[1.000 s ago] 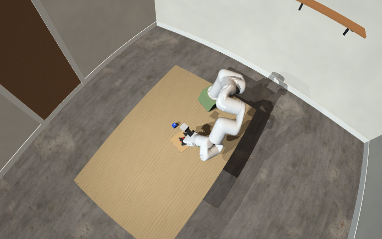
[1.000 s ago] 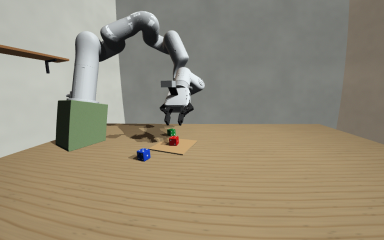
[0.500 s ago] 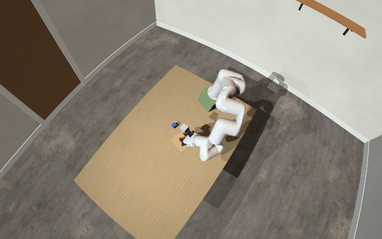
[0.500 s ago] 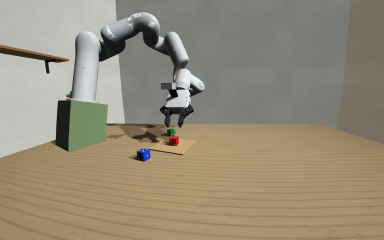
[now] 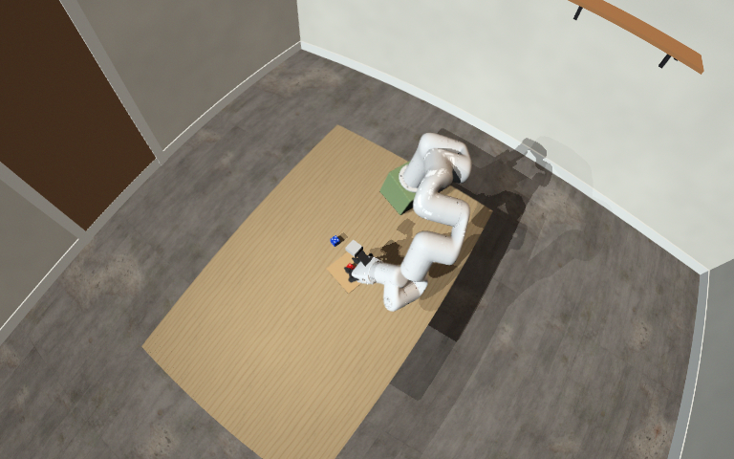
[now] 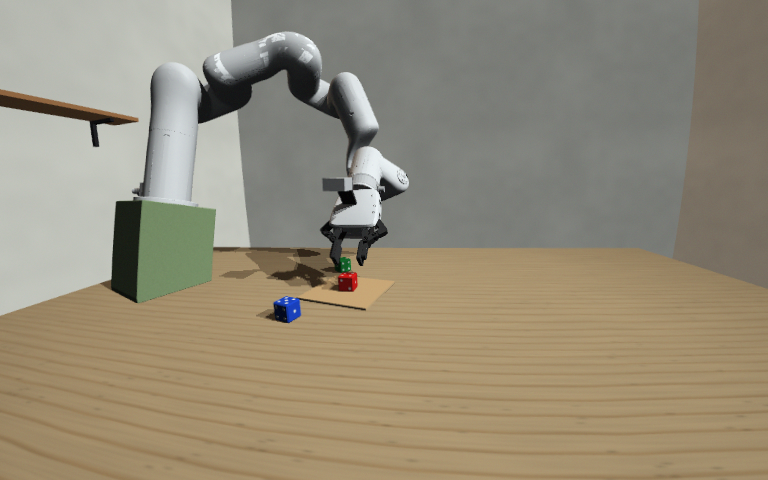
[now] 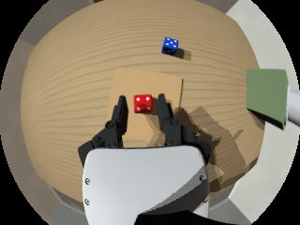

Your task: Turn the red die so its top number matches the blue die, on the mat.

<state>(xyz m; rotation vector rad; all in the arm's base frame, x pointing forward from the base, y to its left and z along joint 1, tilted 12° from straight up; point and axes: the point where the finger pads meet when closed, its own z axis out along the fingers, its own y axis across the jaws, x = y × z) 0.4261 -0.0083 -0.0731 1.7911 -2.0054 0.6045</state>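
Now: the red die 1 cm to the right of my hand and 5 cm below it. Round my hand: blue die 7 cm behind, 13 cm to the right, 6 cm below; tan mat 1 cm to the right, 7 cm below; green die 4 cm behind, 12 cm to the left, 6 cm below.
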